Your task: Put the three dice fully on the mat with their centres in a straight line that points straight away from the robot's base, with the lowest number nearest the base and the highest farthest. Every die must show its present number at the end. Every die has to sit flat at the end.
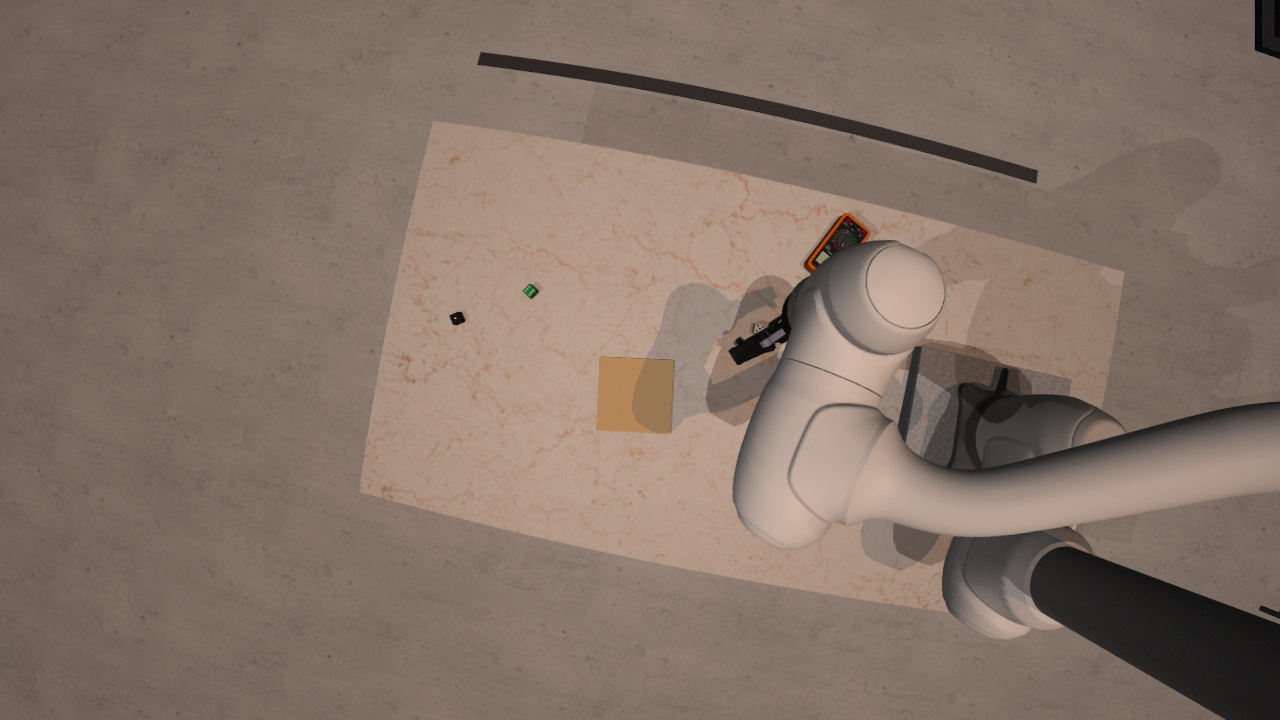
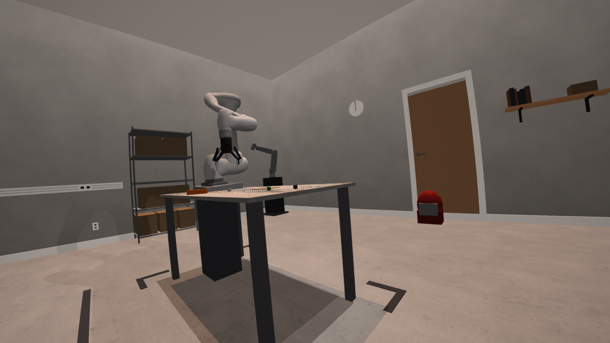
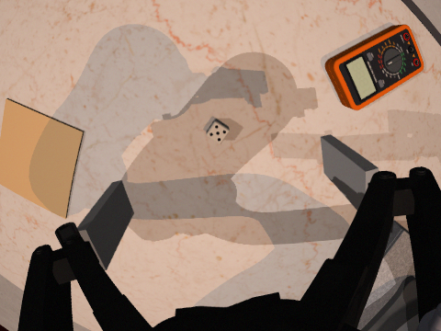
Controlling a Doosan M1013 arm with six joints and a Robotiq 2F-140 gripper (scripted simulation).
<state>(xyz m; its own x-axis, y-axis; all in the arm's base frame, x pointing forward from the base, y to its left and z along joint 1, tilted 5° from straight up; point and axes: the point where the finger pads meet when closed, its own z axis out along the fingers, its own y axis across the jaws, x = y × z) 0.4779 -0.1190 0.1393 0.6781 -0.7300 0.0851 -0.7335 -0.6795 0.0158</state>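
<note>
The white die is 15 cm below my hand. Round my hand: mat (21 cm ahead, 16 cm to the left, 16 cm below); green die (44 cm ahead, 15 cm below); orange multimeter (17 cm to the right, 14 cm below, 12 cm behind).
</note>
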